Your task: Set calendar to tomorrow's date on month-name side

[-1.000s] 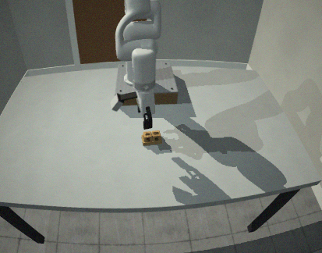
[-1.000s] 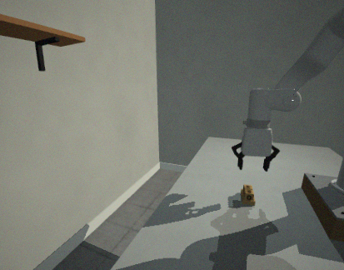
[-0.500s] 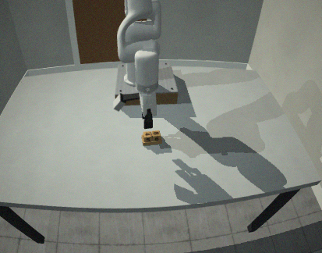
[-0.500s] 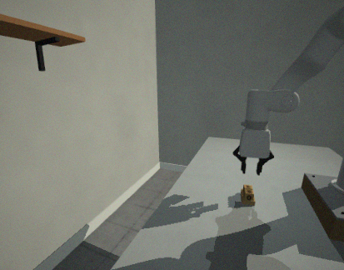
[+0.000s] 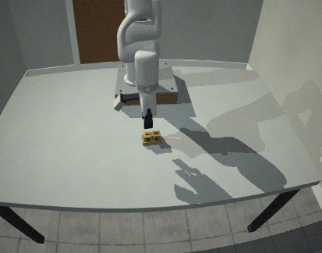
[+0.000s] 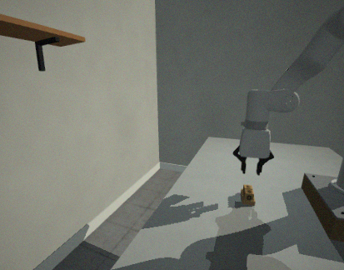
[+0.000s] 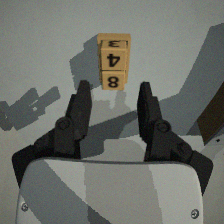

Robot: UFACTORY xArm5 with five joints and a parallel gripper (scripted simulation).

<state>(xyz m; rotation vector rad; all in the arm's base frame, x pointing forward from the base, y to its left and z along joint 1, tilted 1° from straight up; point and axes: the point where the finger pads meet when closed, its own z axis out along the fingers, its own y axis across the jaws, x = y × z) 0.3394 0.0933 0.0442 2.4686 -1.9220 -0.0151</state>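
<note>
Right now my hand is 11 cm above the wooden calendar tray and 2 cm to the right of it.
</note>
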